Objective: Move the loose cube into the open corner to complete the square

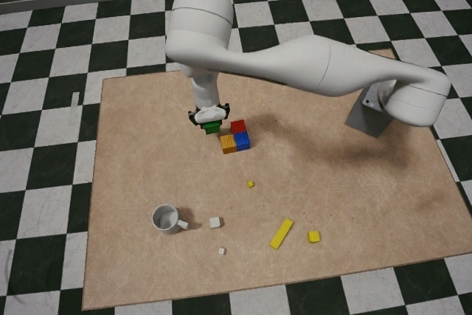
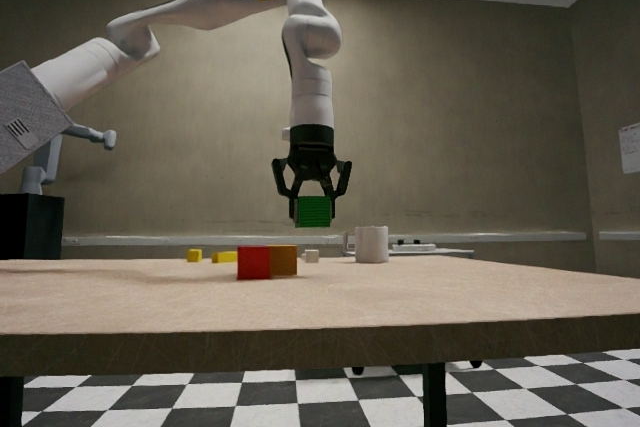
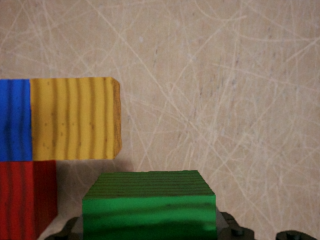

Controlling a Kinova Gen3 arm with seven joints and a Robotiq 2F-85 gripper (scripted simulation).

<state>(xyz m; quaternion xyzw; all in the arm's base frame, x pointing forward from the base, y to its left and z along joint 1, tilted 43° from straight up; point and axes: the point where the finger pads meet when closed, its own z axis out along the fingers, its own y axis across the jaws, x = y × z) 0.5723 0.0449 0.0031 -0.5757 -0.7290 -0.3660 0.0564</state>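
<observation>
Right now my hand is right at the green cube. The rest, counted from my hand: red cube: 9 cm behind, 8 cm below, 3 cm to the right; then blue cube: 11 cm behind, 8 cm below, 2 cm to the left; then orange cube: 8 cm below, 6 cm behind, 3 cm to the left.
</observation>
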